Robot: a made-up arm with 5 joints.
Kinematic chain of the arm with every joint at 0, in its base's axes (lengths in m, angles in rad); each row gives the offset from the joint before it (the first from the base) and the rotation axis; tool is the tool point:
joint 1: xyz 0 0 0.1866 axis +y
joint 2: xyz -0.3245 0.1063 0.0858 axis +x
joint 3: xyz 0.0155 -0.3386 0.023 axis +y
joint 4: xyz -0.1 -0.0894 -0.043 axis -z
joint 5: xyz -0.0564 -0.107 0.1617 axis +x
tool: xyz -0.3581 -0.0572 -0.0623
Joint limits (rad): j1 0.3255..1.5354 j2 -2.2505..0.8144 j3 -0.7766..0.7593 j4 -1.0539..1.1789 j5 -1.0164..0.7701
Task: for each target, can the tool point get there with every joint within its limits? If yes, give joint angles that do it. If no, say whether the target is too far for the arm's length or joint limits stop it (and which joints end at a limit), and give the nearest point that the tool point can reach.
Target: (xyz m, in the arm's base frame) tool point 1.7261 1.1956 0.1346
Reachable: no: too far | nearest point 0.8304 0.6095 0.5338 | short by 1.142 m
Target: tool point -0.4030 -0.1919 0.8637
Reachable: yes | joints 1.1479 -0.0469 -0.5057 0.6599 0.2573
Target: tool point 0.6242 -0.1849 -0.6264
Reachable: no: joint limits stop it (at a limit: joint 1, joint 3, joint 4, joint 5) | nearest point 0.8627 -0.3447 0.5350 | short by 1.196 m
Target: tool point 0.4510 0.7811 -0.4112
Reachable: no: joint limits stop it (at a limit: joint 1, joint 2, joint 3, joint 4, joint 5) | nearest point 0.6242 0.8294 0.5265 | short by 0.955 m
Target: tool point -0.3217 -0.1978 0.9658
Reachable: yes | joints 1.1156 0.1413 -0.1312 0.6578 -0.0224
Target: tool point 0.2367 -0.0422 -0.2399
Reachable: no: joint limits stop it (at a limit: joint 1, joint 2, joint 3, joint 4, joint 5) | nearest point -0.4312 -0.6568 -0.0976 | short by 0.919 m
